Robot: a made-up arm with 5 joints.
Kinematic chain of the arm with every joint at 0, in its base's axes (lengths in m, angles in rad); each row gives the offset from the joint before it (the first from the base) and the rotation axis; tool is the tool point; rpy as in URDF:
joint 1: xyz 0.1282 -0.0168 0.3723 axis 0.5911 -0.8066 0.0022
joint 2: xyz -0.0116 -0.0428 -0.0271 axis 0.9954 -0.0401 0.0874
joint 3: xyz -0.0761 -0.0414 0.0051 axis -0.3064 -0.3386 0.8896
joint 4: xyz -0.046 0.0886 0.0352 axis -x
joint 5: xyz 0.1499 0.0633 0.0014 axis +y
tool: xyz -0.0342 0.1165 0.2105 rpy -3.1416 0 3.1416
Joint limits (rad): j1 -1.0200..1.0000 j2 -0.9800..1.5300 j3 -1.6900..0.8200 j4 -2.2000..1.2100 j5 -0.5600..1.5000
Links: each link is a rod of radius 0.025 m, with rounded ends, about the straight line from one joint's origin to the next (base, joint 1, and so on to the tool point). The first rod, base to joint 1, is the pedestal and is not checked.
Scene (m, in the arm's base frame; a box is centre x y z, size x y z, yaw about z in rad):
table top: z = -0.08
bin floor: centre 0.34 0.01 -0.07 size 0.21 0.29 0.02 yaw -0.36
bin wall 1: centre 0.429 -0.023 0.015 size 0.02 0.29 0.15 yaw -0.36
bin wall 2: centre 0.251 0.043 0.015 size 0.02 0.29 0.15 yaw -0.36
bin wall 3: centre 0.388 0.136 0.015 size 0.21 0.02 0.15 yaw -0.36
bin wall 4: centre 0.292 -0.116 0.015 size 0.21 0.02 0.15 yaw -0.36
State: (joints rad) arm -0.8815 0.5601 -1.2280 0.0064 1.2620
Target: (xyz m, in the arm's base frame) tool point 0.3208 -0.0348 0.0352
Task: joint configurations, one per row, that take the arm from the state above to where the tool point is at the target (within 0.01 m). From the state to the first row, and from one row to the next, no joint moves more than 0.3 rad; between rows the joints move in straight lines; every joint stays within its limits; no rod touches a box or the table.
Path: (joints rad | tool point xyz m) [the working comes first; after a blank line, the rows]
Joints at the target: 0.4547 1.5300 -1.0031 -1.7406 0.9387
Straight joint move there: touches bin wall 4.

1: -0.6639 0.6813 -1.0477 -0.2694 1.1043 | 0.3752 -0.2957 0.2648
2: -0.4463 0.8026 -0.8674 -0.5452 0.9466 | 0.3744 -0.3054 0.3368
3: -0.2287 0.9238 -0.6872 -0.8210 0.7889 | 0.3276 -0.3336 0.3625
4: -0.0111 1.0450 -0.5069 -1.0968 0.6311 | 0.2730 -0.3491 0.3257
5: 0.2065 1.1663 -0.3266 -1.3726 0.4734 | 0.2454 -0.3240 0.2491
6: 0.4241 1.2875 -0.1463 -1.6484 0.3157 | 0.2565 -0.2506 0.1785
7: 0.6418 1.4088 0.0339 -1.9242 0.1580 | 0.2916 -0.1443 0.1546
8: 0.8594 1.5300 0.2142 -2.2000 0.0003 | 0.3208 -0.0348 0.1906
9: 0.7784 1.5300 -0.0292 -2.1081 0.1880 | 0.3292 -0.0395 0.1675
10: 0.6975 1.5300 -0.2727 -2.0162 0.3757 | 0.3352 -0.0428 0.1396
11: 0.6166 1.5300 -0.5162 -1.9243 0.5633 | 0.3371 -0.0438 0.1077
12: 0.5356 1.5300 -0.7596 -1.8325 0.7510 | 0.3330 -0.0414 0.0726
13: 0.4547 1.5300 -1.0031 -1.7406 0.9387 | 0.3208 -0.0348 0.0352

